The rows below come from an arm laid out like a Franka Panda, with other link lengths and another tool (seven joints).
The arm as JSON. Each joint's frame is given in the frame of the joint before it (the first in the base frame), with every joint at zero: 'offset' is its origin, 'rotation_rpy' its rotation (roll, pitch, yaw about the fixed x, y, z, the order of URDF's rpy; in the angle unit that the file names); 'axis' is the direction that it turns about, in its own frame. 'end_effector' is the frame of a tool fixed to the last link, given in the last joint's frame.
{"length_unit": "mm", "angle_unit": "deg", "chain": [
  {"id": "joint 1", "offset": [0.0, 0.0, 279.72], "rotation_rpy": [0.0, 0.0, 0.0], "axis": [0.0, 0.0, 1.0]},
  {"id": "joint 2", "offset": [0.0, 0.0, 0.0], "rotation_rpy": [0.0, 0.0, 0.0], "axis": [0.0, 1.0, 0.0]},
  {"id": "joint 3", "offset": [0.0, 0.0, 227.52], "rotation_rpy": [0.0, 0.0, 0.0], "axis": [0.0, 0.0, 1.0]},
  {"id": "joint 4", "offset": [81.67, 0.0, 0.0], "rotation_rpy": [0.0, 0.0, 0.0], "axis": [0.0, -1.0, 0.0]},
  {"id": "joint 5", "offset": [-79.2, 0.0, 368.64], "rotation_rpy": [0.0, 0.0, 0.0], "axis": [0.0, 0.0, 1.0]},
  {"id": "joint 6", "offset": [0.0, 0.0, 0.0], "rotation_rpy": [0.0, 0.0, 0.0], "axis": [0.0, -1.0, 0.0]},
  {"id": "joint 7", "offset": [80.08, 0.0, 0.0], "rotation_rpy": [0.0, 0.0, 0.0], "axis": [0.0, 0.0, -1.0]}
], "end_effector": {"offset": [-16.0, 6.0, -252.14], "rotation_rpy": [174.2, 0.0, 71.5]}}
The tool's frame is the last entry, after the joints.
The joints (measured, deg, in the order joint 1, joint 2, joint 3, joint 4, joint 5, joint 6, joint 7), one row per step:
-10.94 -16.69 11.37 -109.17 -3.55 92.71 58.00
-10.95 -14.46 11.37 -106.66 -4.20 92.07 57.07
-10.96 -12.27 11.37 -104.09 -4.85 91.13 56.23
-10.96 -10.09 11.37 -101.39 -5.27 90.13 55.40
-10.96 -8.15 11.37 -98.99 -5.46 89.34 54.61
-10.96 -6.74 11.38 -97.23 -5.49 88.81 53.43
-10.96 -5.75 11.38 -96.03 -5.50 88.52 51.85
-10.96 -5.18 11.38 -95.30 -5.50 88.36 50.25
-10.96 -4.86 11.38 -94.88 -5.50 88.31 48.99
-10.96 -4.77 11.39 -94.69 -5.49 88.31 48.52
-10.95 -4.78 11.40 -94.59 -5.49 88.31 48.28
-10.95 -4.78 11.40 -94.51 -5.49 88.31 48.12
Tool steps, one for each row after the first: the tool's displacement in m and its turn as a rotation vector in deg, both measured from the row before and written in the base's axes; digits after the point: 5 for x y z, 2 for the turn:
0.00718 -0.00240 0.00110 -0.22 0.43 1.00
0.00601 -0.00259 0.00117 -0.22 0.62 0.85
0.00609 -0.00164 0.00180 0.01 0.54 0.81
0.00576 -0.00078 0.00138 0.21 0.39 0.76
0.00420 -0.00012 0.00099 0.28 0.29 1.16
0.00296 -0.00020 0.00045 0.23 0.25 1.56
0.00165 -0.00017 0.00055 0.16 0.17 1.58
0.00103 -0.00013 0.00043 0.10 0.09 1.25
0.00054 0.00009 0.00068 0.04 -0.05 0.48
0.00023 0.00017 0.00085 0.00 -0.08 0.26
0.00020 -0.00001 0.00061 0.00 -0.06 0.16

